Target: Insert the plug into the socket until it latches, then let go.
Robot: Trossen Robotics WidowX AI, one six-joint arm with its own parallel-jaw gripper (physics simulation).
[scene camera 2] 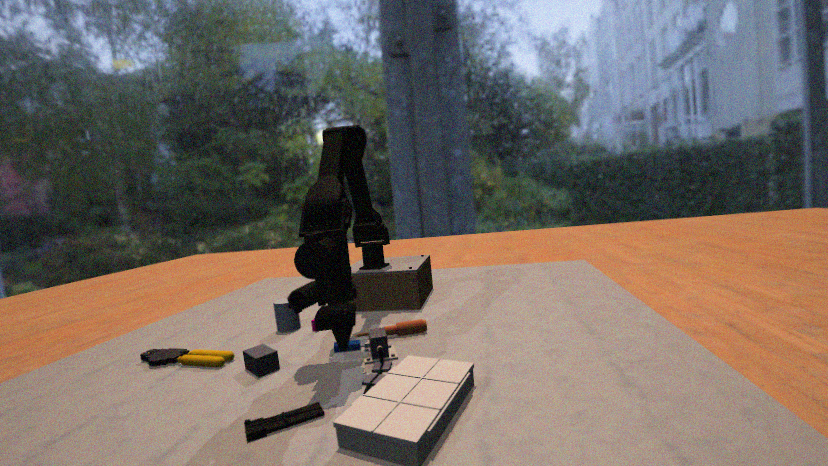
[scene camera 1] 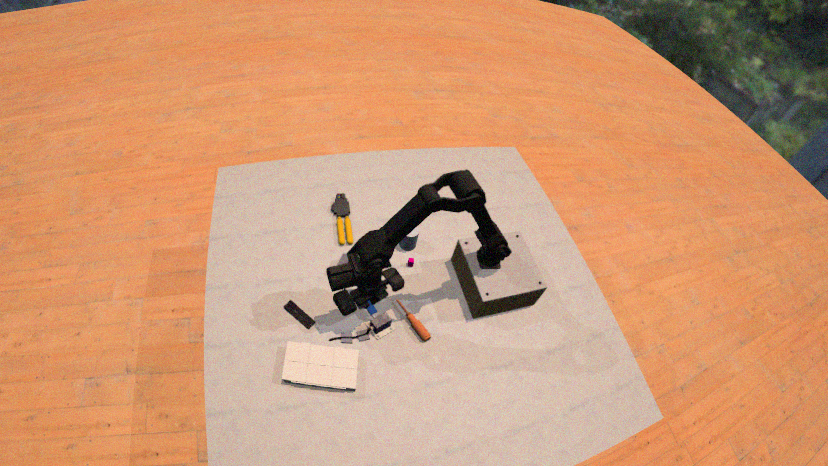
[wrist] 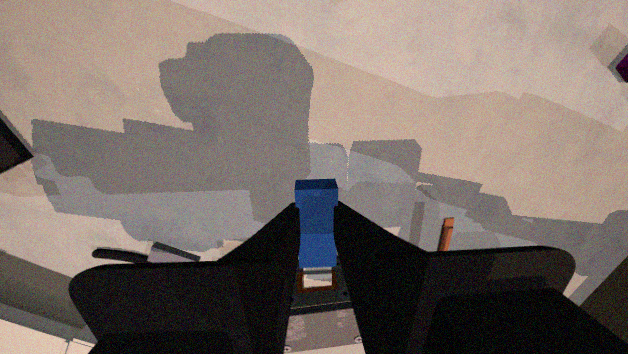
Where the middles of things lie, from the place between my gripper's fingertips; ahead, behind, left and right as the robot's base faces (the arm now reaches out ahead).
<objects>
Now: hand 30 mm past the socket (scene camera 2: 378, 339) and 60 mm to the right of it. The rest, counted from my hand: blue plug (wrist: 315, 198) (10 mm behind, 10 mm to the left); then black bar (scene camera 2: 258, 428) (200 mm ahead, 30 mm to the left, 10 mm below); then dark cube (scene camera 2: 260, 360) (70 mm ahead, 140 mm to the right).
</objects>
